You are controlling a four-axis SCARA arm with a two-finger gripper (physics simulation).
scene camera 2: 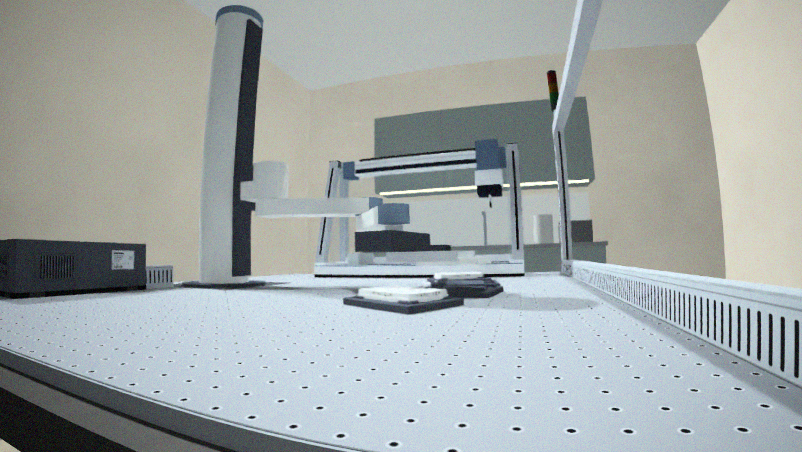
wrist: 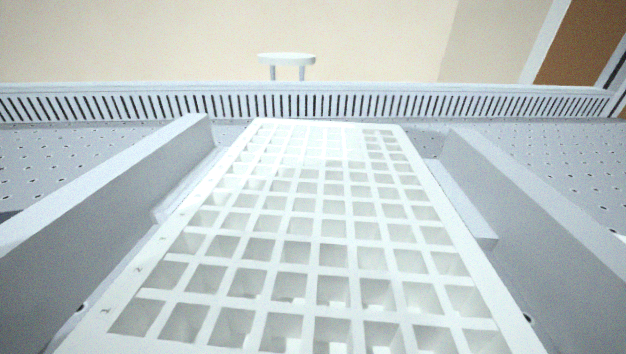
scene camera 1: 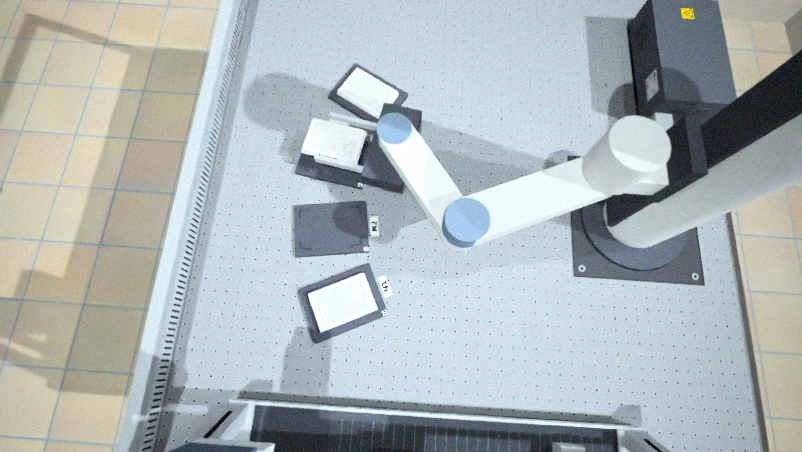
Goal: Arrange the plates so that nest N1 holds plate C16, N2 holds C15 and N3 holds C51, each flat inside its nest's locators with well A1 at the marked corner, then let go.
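Frame: origin at the arm's base, x down, y ahead, z right, level; centimetres.
Where they show: gripper, fingertip midpoint: (scene camera 2: 466,255) (wrist: 324,142) (scene camera 1: 322,136); arm's base at its link origin: (scene camera 1: 630,219).
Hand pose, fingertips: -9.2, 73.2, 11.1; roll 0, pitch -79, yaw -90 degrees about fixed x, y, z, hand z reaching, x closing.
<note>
Things, the pixels of their top centre, and the offset from my fingertips, as dx, dy, dz. "*": a spot on its surface instead.
- white well plate at its top centre: (wrist: 321,180) (scene camera 2: 454,257) (scene camera 1: 333,139) +0.3, -2.5, -0.5
- unlabelled-looking dark nest at its top centre: (scene camera 2: 457,285) (scene camera 1: 334,156) +6.1, -2.2, -1.7
- Nest N2 at its top centre: (scene camera 1: 330,227) (scene camera 2: 465,280) +6.2, -3.2, -19.1
- nest N1 at a spot on its surface: (scene camera 1: 347,321) * +6.1, -9.0, -39.5
- gantry frame at a spot on its surface: (scene camera 2: 515,213) * -14.1, +9.4, -61.2
My gripper (scene camera 1: 324,138) (wrist: 324,142) is shut on a white well plate (scene camera 1: 340,143) (wrist: 320,225), held level above the unlabelled-looking dark nest (scene camera 1: 328,173) behind N2; that nest's label is hidden. The held plate's name does not show; its row numbers 1, 2, 3 run along the left in the wrist view. Nest N2 (scene camera 1: 331,227) is empty, its marked corner at the lower right. A white plate (scene camera 1: 342,303) lies in nest N1 (scene camera 1: 348,323). Another white plate (scene camera 1: 365,89) (scene camera 2: 401,293) lies in the far nest (scene camera 1: 348,102) (scene camera 2: 407,307), whose label is hidden. No plate names are readable.
A slotted rail (scene camera 1: 179,286) (scene camera 2: 696,314) (wrist: 310,104) runs along the table side. A dark instrument box (scene camera 1: 682,61) (scene camera 2: 73,266) stands near the arm's column (scene camera 2: 224,151). A gantry frame (scene camera 2: 515,213) stands at the table end beyond N1.
</note>
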